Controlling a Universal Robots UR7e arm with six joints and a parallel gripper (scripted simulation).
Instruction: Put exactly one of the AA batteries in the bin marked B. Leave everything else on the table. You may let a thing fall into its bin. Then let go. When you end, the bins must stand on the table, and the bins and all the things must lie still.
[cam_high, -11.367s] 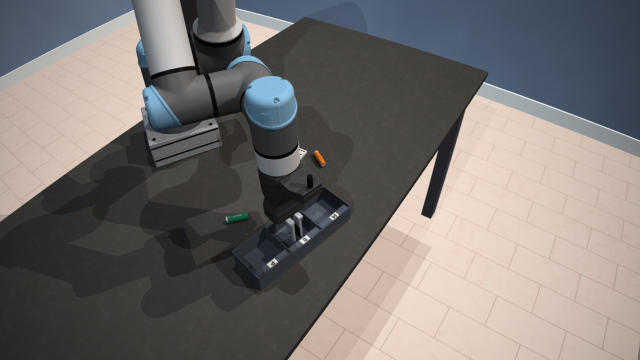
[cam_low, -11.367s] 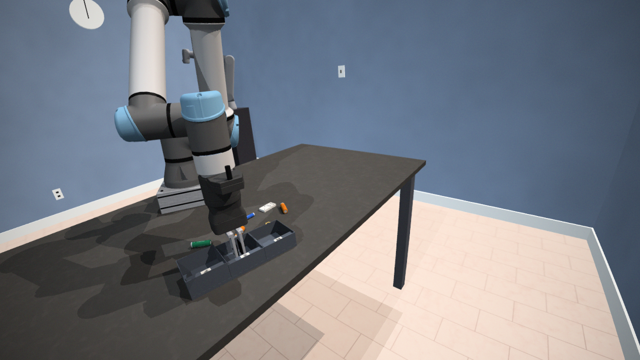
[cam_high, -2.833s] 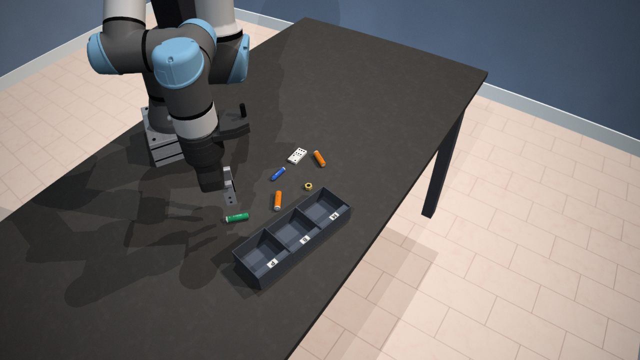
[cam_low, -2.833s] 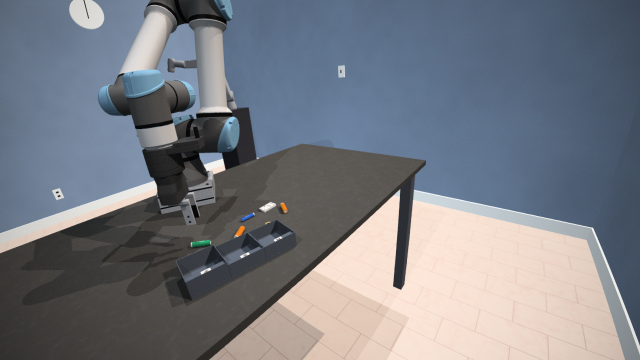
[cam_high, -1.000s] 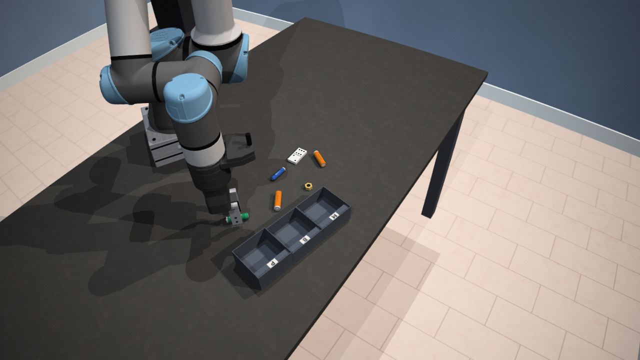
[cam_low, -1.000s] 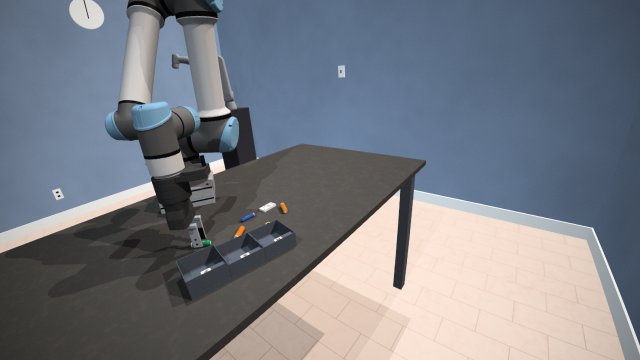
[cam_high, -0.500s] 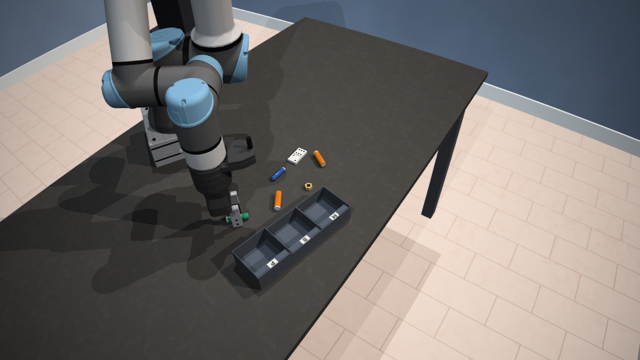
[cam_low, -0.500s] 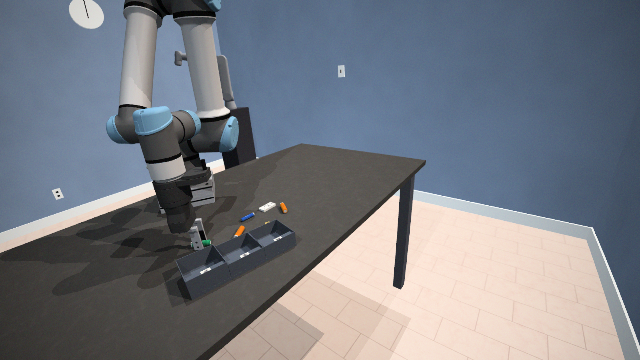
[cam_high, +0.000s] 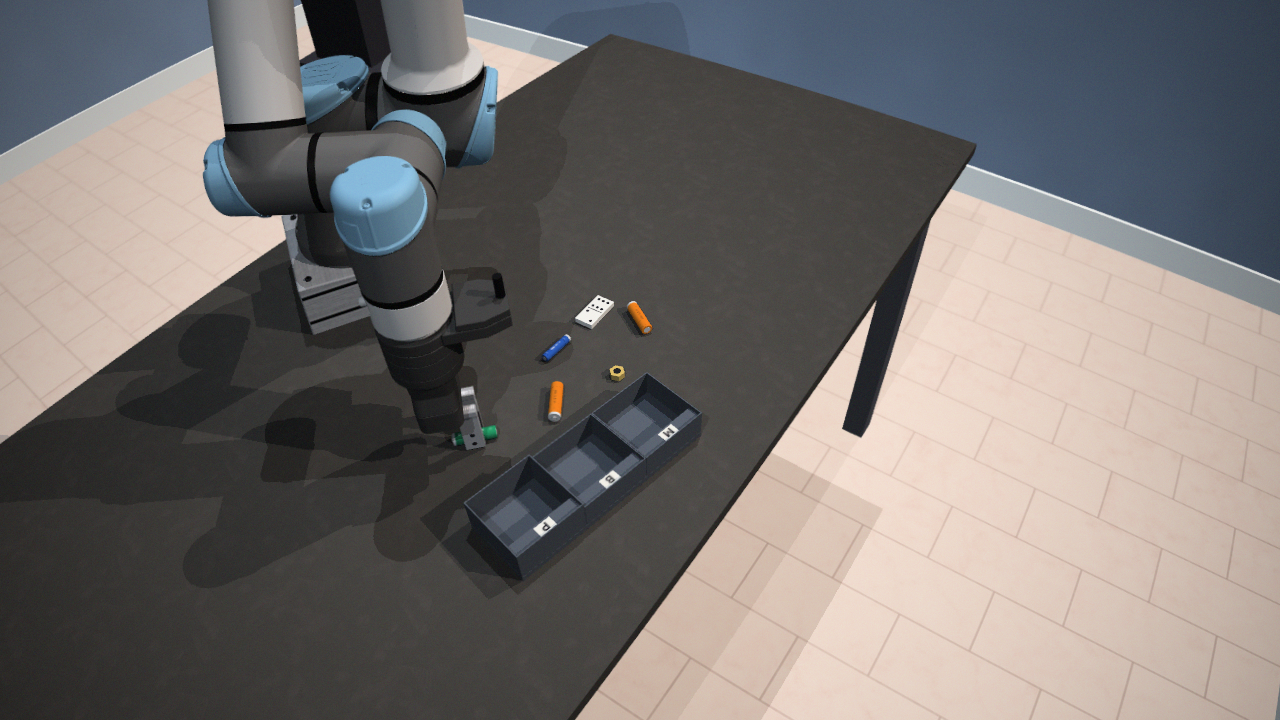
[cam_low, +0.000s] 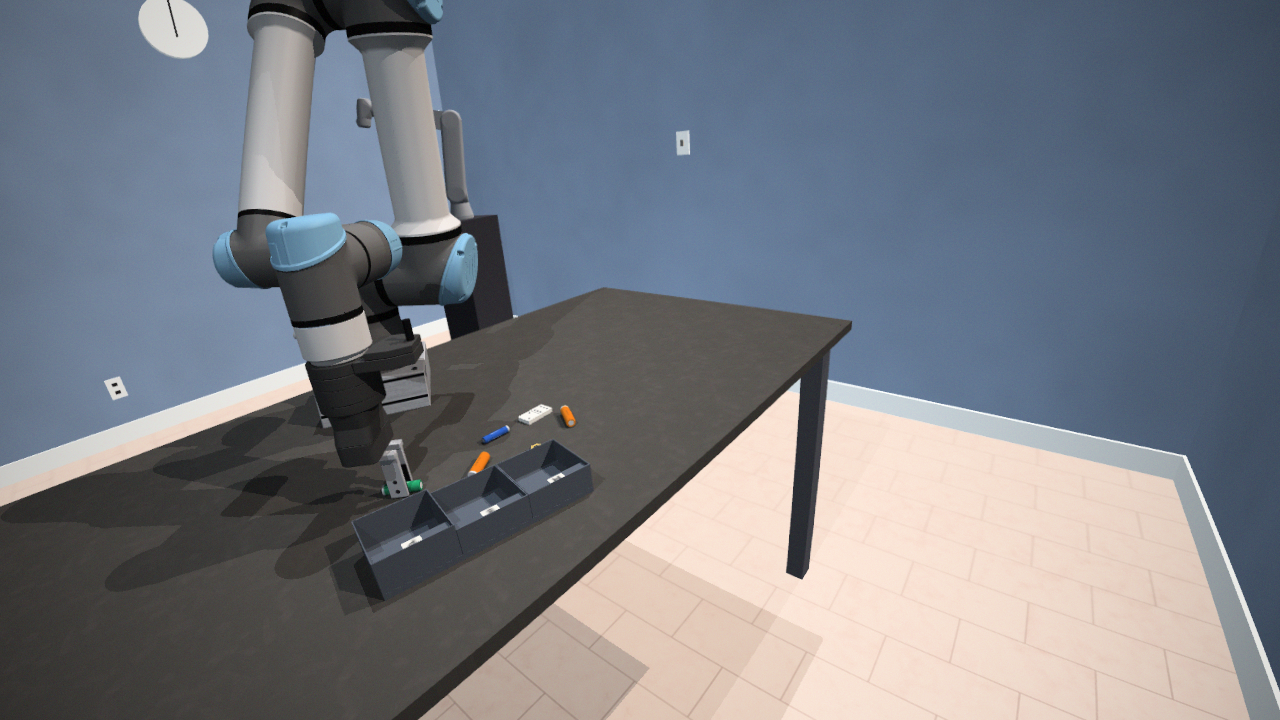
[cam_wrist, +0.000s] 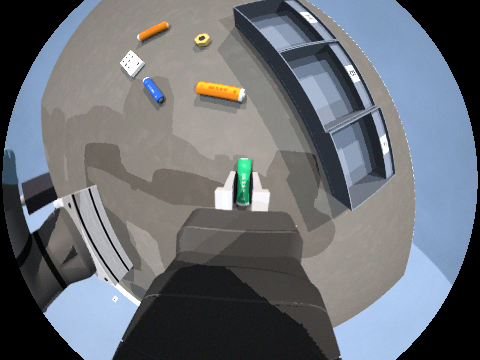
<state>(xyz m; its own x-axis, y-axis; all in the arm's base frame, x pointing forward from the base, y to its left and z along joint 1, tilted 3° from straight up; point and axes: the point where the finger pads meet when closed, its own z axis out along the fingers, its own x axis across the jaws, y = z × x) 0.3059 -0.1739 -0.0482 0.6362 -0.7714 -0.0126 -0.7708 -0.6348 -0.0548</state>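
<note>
Right now the bin is 140 mm ahead of my hand and 10 mm to the left of it. From my hand the other things lie so: brass nut 100 mm ahead, 150 mm to the left, 20 mm below; green battery 10 mm below; blue battery 10 mm ahead, 160 mm to the left, 10 mm below.
</note>
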